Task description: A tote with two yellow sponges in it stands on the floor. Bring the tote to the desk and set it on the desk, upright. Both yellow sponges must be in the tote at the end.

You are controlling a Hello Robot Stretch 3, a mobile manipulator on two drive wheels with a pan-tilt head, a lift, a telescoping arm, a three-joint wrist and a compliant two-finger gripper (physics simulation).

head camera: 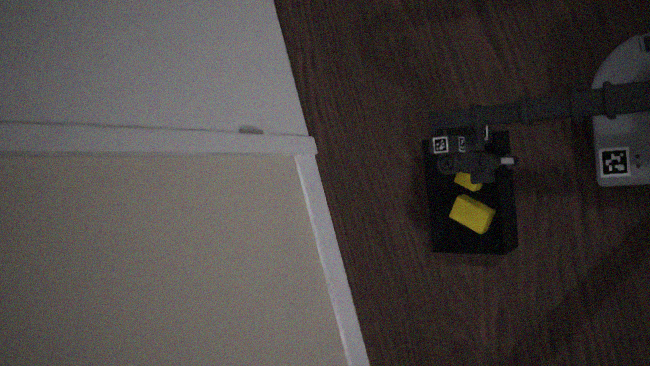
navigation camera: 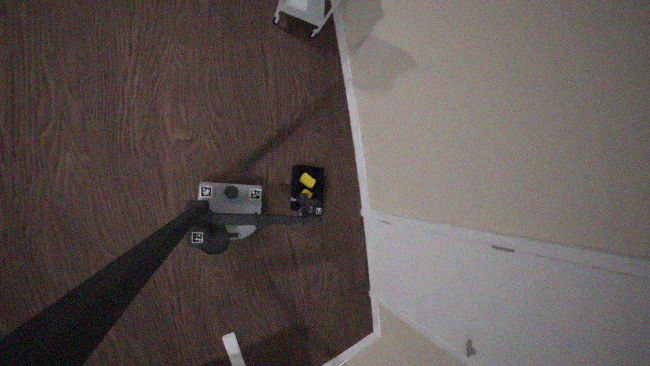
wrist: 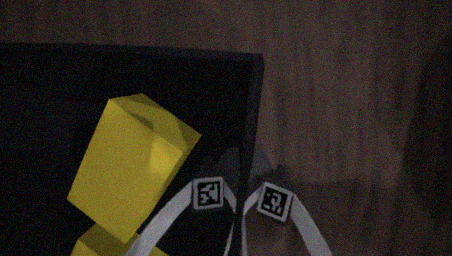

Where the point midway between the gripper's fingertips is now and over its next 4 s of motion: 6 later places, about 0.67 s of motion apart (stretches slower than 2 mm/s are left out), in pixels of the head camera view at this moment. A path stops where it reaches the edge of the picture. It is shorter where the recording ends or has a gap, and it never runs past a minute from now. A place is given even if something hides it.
My gripper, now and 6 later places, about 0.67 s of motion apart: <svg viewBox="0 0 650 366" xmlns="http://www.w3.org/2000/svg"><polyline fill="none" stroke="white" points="508,161 504,161 500,161 476,164 472,164 464,164 463,164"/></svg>
